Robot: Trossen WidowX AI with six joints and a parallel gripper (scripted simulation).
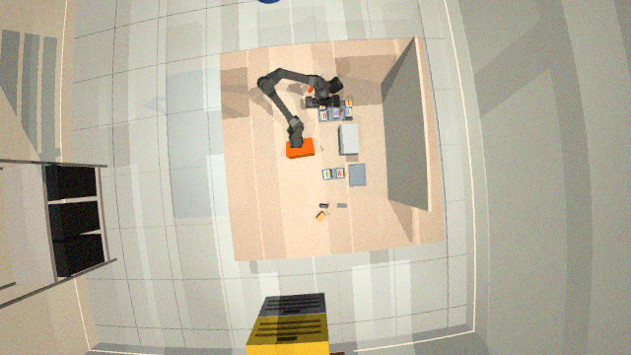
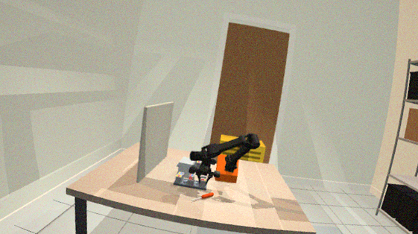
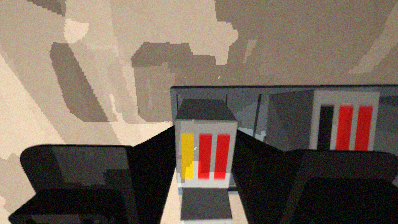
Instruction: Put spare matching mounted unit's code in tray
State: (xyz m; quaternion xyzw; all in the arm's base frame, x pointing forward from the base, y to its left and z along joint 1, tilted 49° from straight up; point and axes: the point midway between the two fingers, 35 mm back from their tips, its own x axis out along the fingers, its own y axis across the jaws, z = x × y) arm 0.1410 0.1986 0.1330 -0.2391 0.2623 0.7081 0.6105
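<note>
Right now my gripper tip is 190 mm short of the shallow grey tray, 400 mm to the left of it and 20 mm above it. The rest, counted from my gripper tip: grey spare (20 mm above); then holder (50 mm ahead, 390 mm to the right, 10 mm below); then tall grey panel (370 mm ahead, 210 mm to the right, 200 mm above).
</note>
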